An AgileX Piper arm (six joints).
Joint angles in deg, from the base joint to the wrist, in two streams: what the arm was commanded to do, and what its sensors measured. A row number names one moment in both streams.
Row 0, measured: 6.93, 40.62, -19.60, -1.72, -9.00, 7.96
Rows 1 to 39, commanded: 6.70, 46.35, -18.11, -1.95, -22.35, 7.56; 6.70, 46.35, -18.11, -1.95, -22.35, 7.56; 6.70, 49.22, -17.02, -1.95, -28.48, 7.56; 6.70, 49.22, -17.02, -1.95, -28.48, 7.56; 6.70, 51.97, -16.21, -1.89, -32.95, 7.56; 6.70, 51.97, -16.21, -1.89, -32.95, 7.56; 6.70, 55.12, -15.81, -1.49, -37.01, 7.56; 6.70, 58.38, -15.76, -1.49, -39.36, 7.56; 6.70, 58.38, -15.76, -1.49, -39.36, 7.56; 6.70, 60.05, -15.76, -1.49, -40.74, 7.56; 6.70, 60.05, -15.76, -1.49, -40.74, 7.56; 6.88, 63.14, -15.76, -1.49, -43.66, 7.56; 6.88, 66.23, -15.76, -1.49, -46.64, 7.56; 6.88, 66.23, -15.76, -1.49, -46.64, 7.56; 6.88, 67.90, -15.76, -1.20, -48.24, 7.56; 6.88, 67.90, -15.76, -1.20, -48.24, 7.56; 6.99, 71.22, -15.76, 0.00, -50.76, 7.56; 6.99, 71.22, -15.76, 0.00, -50.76, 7.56; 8.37, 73.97, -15.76, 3.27, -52.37, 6.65; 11.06, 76.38, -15.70, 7.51, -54.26, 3.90; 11.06, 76.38, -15.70, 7.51, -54.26, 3.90; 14.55, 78.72, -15.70, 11.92, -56.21, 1.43; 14.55, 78.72, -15.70, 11.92, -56.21, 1.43; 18.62, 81.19, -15.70, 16.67, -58.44, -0.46; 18.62, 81.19, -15.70, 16.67, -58.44, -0.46; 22.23, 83.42, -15.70, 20.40, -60.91, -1.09; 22.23, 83.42, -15.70, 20.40, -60.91, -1.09; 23.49, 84.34, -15.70, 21.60, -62.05, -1.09; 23.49, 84.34, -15.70, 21.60, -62.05, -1.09; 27.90, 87.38, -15.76, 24.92, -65.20, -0.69; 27.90, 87.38, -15.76, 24.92, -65.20, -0.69; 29.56, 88.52, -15.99, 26.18, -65.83, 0.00; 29.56, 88.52, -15.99, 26.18, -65.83, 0.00; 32.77, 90.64, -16.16, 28.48, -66.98, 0.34; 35.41, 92.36, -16.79, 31.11, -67.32, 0.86; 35.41, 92.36, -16.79, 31.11, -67.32, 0.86; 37.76, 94.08, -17.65, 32.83, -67.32, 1.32; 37.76, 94.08, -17.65, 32.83, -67.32, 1.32; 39.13, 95.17, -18.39, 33.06, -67.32, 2.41
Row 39, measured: 36.90, 93.79, -17.02, 31.57, -66.00, 0.86
